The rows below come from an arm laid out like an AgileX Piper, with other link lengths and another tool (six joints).
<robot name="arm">
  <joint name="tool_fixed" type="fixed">
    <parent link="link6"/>
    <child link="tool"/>
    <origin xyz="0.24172 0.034 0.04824" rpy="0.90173 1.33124 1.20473"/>
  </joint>
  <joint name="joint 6" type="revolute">
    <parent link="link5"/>
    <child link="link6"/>
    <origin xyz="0.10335 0 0.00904"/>
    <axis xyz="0.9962 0 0.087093"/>
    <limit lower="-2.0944" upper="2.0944"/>
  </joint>
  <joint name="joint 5" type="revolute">
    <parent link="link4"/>
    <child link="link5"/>
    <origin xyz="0 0 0"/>
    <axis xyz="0 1 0"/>
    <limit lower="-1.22" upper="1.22"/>
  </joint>
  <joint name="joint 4" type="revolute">
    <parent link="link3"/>
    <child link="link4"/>
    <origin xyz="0.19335 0 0.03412"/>
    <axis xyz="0.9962 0 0.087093"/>
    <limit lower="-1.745" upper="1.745"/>
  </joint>
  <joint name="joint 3" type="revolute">
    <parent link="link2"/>
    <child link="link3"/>
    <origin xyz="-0.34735 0 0.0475"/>
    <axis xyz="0 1 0"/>
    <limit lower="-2.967" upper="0"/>
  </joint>
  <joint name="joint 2" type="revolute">
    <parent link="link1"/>
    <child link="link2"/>
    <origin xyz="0 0 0"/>
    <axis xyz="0 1 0"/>
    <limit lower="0" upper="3.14"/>
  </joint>
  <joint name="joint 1" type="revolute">
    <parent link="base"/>
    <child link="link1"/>
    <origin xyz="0 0 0.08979"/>
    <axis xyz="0 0 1"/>
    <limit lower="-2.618" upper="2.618"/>
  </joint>
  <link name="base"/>
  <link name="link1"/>
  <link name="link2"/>
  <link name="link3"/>
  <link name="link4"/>
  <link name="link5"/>
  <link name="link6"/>
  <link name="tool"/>
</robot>
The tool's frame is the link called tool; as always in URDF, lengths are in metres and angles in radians.
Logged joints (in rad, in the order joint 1, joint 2, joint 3, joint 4, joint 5, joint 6), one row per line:
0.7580, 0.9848, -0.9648, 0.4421, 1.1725, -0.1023
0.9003, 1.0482, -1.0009, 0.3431, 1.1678, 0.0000
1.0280, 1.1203, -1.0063, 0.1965, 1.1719, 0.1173
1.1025, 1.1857, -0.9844, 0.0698, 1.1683, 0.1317
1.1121, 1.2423, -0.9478, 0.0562, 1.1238, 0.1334
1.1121, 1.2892, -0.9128, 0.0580, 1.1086, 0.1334
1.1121, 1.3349, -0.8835, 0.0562, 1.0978, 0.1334
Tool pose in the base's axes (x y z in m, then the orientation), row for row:
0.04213, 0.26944, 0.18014, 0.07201, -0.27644, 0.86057, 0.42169
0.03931, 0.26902, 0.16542, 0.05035, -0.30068, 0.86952, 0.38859
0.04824, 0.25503, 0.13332, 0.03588, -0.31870, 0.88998, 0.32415
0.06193, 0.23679, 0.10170, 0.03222, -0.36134, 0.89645, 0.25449
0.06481, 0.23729, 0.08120, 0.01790, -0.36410, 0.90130, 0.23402
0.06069, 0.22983, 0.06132, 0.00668, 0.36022, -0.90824, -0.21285
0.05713, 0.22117, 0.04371, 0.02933, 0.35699, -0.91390, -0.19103
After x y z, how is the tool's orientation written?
As a quaternion, w x y z.
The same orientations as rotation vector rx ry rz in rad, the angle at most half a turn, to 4 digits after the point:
-0.8308, 2.5862, 1.2673
-0.9155, 2.6474, 1.1831
-0.9790, 2.7338, 0.9957
-1.1125, 2.7599, 0.7835
-1.1310, 2.7997, 0.7269
1.1269, -2.8412, -0.6659
1.1010, -2.8187, -0.5892

